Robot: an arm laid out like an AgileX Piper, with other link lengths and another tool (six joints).
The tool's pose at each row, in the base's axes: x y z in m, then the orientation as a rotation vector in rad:
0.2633 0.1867 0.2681 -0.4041 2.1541 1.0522
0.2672 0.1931 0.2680 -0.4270 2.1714 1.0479
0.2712 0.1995 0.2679 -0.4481 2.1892 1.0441
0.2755 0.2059 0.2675 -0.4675 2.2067 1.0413
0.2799 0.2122 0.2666 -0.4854 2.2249 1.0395
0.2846 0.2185 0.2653 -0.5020 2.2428 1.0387
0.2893 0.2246 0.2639 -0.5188 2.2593 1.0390
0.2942 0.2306 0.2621 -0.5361 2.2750 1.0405
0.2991 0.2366 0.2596 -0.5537 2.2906 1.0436
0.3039 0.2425 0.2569 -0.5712 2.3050 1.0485
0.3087 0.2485 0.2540 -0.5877 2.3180 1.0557
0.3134 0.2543 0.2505 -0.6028 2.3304 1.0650
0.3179 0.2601 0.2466 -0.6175 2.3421 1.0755
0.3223 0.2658 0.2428 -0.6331 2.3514 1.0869
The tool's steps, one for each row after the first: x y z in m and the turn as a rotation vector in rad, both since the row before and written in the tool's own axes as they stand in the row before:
-0.0025 0.0018 0.0068 -0.0001 0.0236 -0.0082
-0.0028 0.0017 0.0068 0.0001 0.0234 -0.0065
-0.0030 0.0014 0.0070 -0.0002 0.0226 -0.0051
-0.0029 0.0010 0.0071 -0.0004 0.0227 -0.0034
-0.0030 0.0006 0.0074 -0.0009 0.0221 -0.0023
-0.0031 0.0004 0.0072 -0.0020 0.0212 -0.0025
-0.0031 0.0000 0.0073 -0.0031 0.0209 -0.0026
-0.0028 -0.0004 0.0076 -0.0043 0.0212 -0.0021
-0.0027 -0.0006 0.0076 -0.0057 0.0204 -0.0019
-0.0028 -0.0007 0.0077 -0.0073 0.0191 -0.0011
-0.0024 -0.0012 0.0078 -0.0085 0.0182 0.0002
-0.0022 -0.0013 0.0079 -0.0093 0.0177 0.0006
-0.0023 -0.0013 0.0077 -0.0104 0.0163 -0.0007

